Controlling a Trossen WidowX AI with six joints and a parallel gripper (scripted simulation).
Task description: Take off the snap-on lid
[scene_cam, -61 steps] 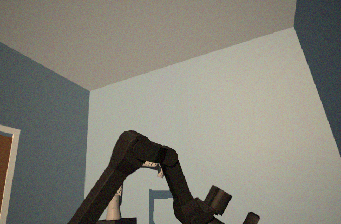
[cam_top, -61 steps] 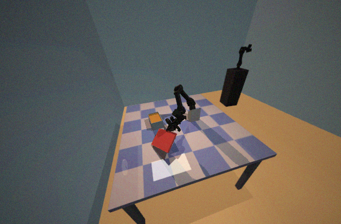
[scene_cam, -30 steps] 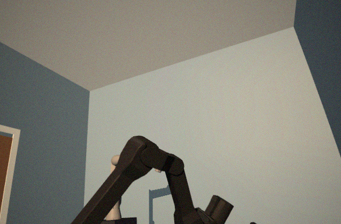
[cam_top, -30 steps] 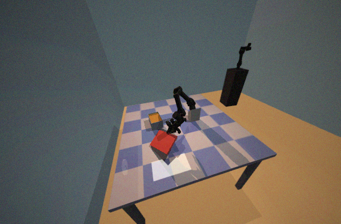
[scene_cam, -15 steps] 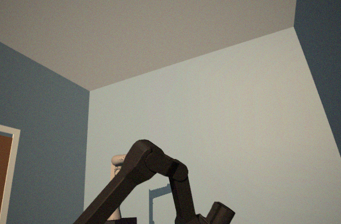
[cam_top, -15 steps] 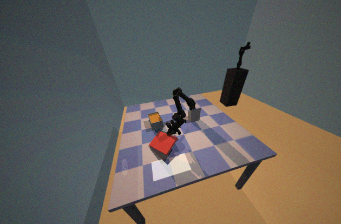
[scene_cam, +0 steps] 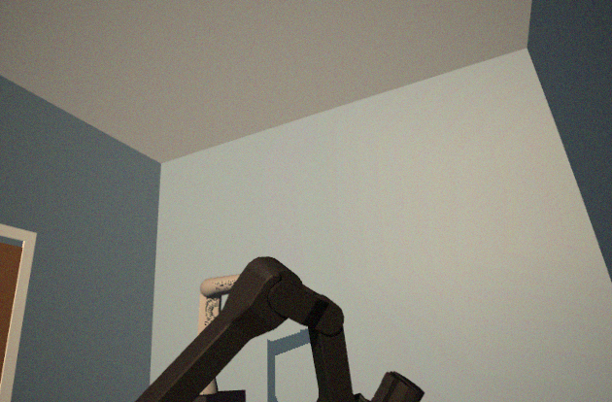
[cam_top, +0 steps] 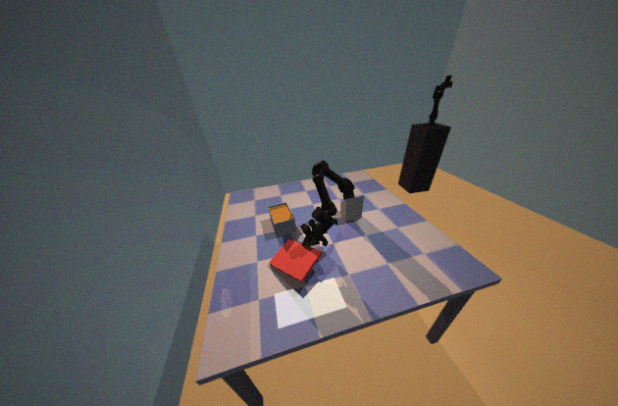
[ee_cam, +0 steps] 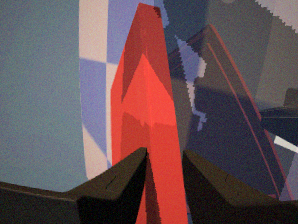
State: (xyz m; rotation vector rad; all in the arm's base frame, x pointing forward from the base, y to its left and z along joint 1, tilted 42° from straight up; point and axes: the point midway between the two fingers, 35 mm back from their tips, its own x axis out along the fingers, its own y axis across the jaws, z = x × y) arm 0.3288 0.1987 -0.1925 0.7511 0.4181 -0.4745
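The red lid is 6 cm to the left of my gripper tip, 6 cm ahead of it and 1 cm below it. The rest, counted from my gripper tip: grey storage box: 29 cm to the right, 11 cm ahead, 2 cm below.
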